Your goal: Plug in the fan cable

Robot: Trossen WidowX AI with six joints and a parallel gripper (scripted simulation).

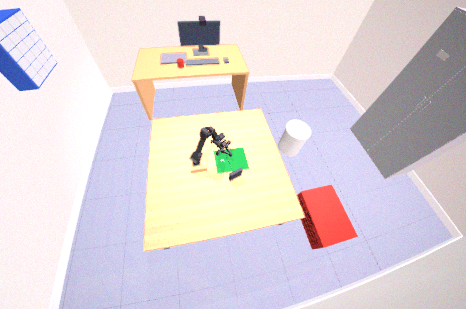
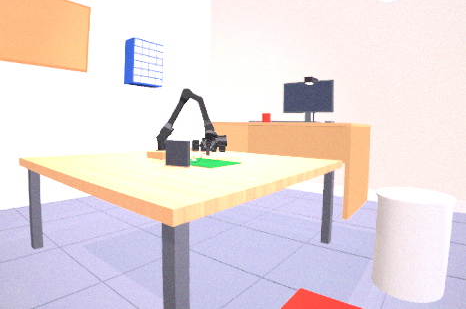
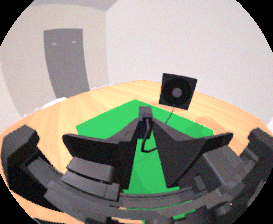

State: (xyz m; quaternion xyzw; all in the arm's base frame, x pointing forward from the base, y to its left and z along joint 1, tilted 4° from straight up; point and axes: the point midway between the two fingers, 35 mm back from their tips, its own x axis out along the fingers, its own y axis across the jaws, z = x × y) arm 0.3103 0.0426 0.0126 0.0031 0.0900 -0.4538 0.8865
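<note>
The green board lies 3 cm to the right of my gripper tip and 8 cm below it. From my gripper tip the other things lie so: small dark plug: 1 cm below; dark fan: 1 cm behind, 21 cm to the right.
</note>
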